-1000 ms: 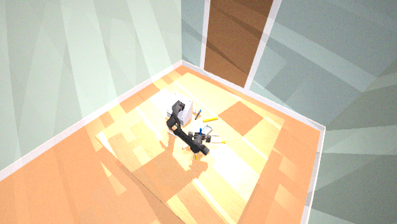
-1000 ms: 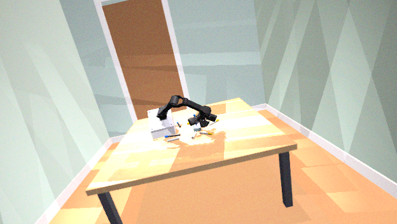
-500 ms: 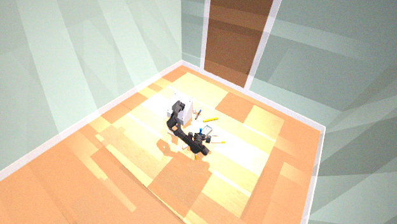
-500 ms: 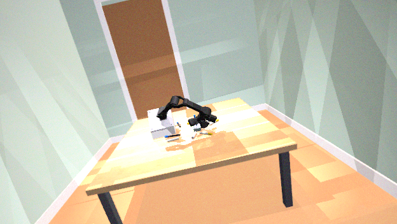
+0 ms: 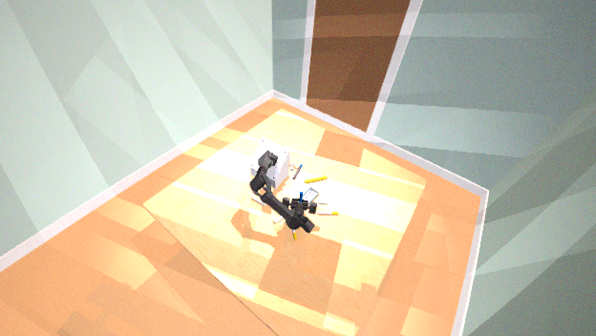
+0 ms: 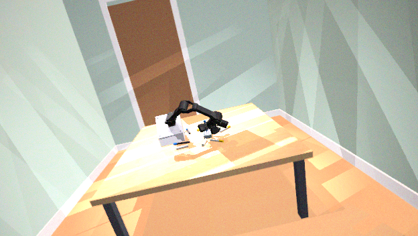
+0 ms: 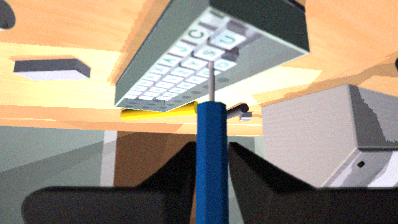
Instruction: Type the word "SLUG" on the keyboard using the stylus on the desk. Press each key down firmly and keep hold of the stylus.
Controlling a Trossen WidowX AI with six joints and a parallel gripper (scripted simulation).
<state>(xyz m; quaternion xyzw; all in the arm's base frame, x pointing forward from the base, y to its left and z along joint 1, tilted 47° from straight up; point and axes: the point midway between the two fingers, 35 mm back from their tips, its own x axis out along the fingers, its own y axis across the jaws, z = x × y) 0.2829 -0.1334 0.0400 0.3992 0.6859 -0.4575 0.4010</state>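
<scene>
My gripper tip is now 13 cm to the right of the L key, 6 cm above it and 3 cm short of it. Also, from my gripper tip: blue stylus 1 cm below; yellow pen 23 cm to the left, 6 cm below, 2 cm behind; flat grey block 10 cm to the left, 10 cm ahead, 7 cm below.
</scene>
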